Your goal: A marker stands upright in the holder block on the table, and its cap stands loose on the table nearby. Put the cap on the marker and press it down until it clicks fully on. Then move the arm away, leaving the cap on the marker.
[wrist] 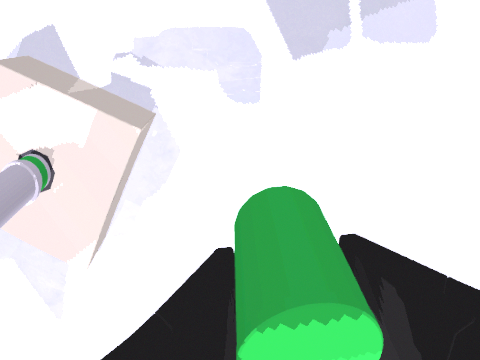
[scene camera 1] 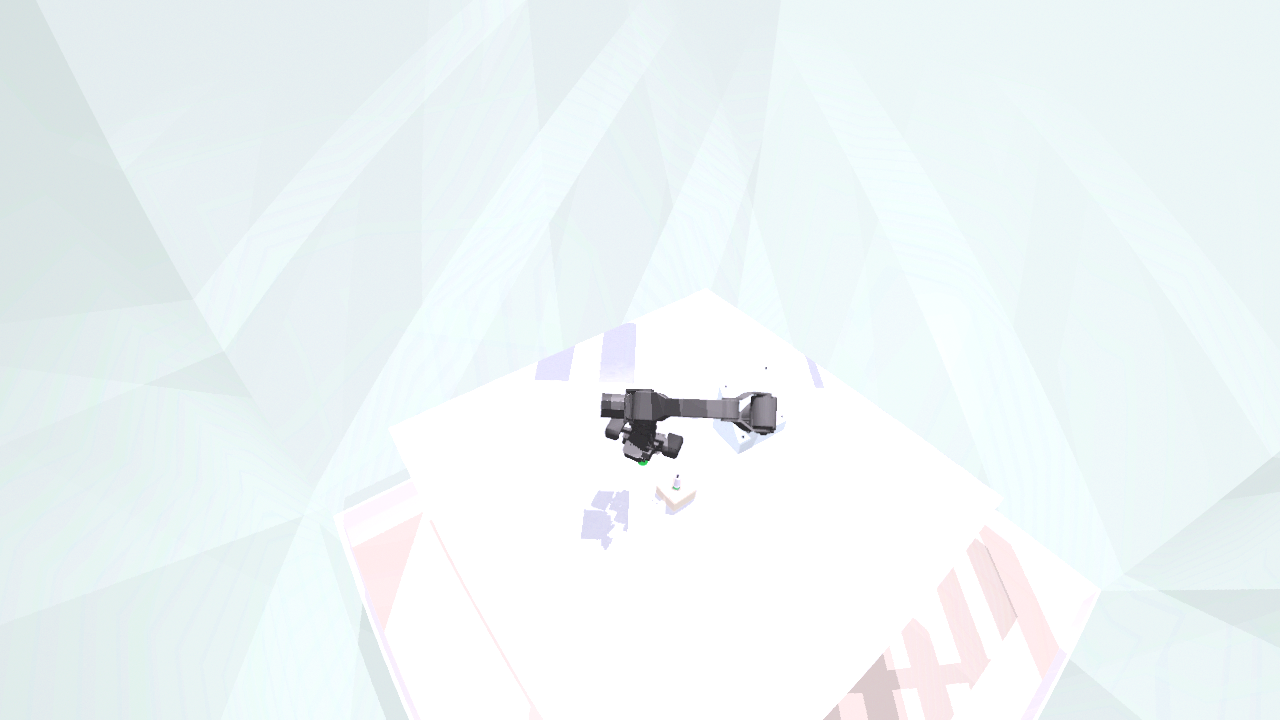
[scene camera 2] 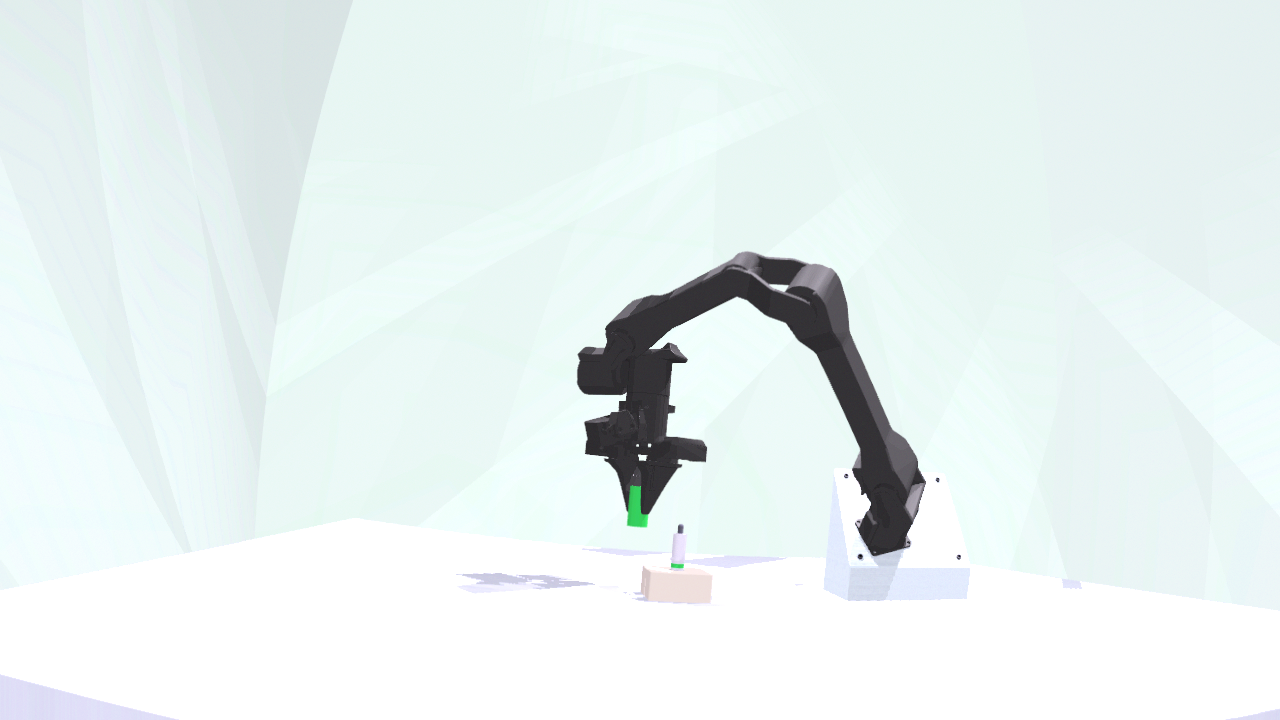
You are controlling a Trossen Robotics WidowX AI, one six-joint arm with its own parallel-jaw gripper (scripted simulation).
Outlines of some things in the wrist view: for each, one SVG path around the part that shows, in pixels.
The gripper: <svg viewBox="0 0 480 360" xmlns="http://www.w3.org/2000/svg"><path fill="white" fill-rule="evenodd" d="M233 248L217 248L212 251L212 255L193 271L188 280L184 281L173 295L141 324L140 328L100 360L236 360ZM340 235L337 244L343 251L345 261L348 261L353 276L363 291L361 293L367 299L369 309L375 315L377 324L383 332L383 352L379 360L480 360L480 289L461 283L431 267L425 267L424 264L401 256L381 244L373 243L364 236L355 233Z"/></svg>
A green cap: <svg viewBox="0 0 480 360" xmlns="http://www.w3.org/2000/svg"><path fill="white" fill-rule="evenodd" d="M249 196L247 201L237 211L235 223L233 223L236 360L379 360L381 352L383 352L383 332L381 332L380 325L377 324L375 315L369 309L367 299L361 293L363 291L361 291L359 284L357 284L348 261L345 261L344 253L341 251L339 244L337 244L339 241L333 235L319 203L312 196L309 196L307 192L303 191L303 189L291 187L291 185L263 189L263 191Z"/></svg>
